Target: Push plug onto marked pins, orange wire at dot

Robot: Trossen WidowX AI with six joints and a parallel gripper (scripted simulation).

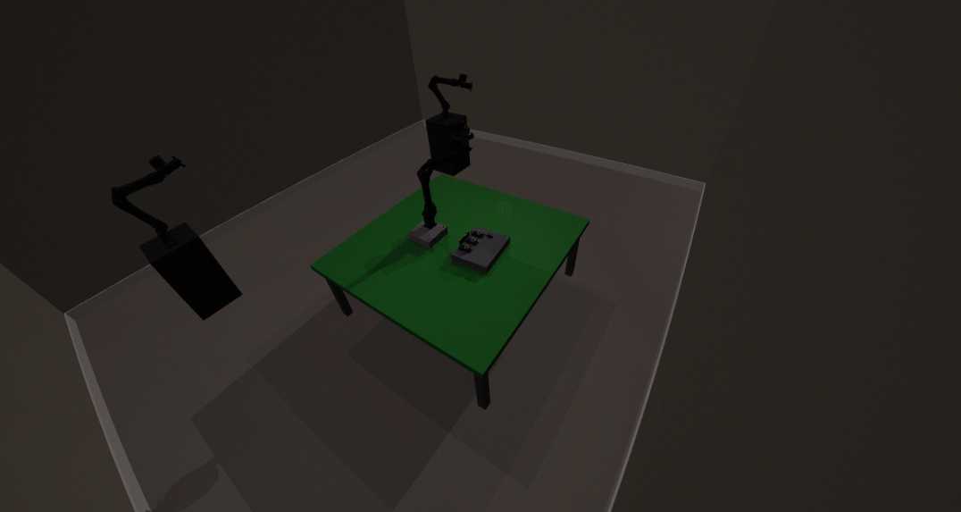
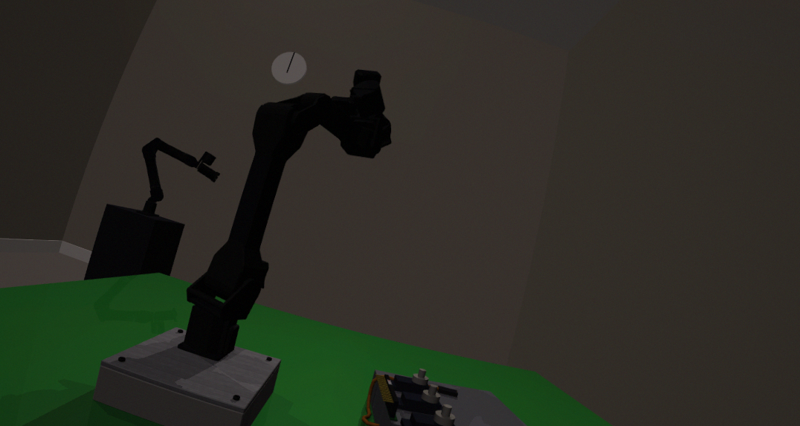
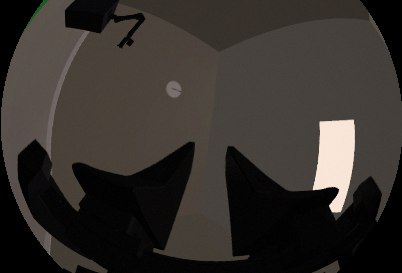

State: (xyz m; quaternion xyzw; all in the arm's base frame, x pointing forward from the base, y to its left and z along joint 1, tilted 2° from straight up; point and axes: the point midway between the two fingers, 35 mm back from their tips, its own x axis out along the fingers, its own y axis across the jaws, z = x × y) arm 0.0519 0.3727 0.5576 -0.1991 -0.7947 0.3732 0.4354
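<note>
Now: the red dot 250 mm ahead of my gripper tip, 350 mm to the right of it and 570 mm below it. From my gripper tip the other things lie so: grey holder plate: 410 mm ahead, 350 mm to the right, 620 mm below; then pale band: 250 mm ahead, 350 mm to the right, 570 mm below.
</note>
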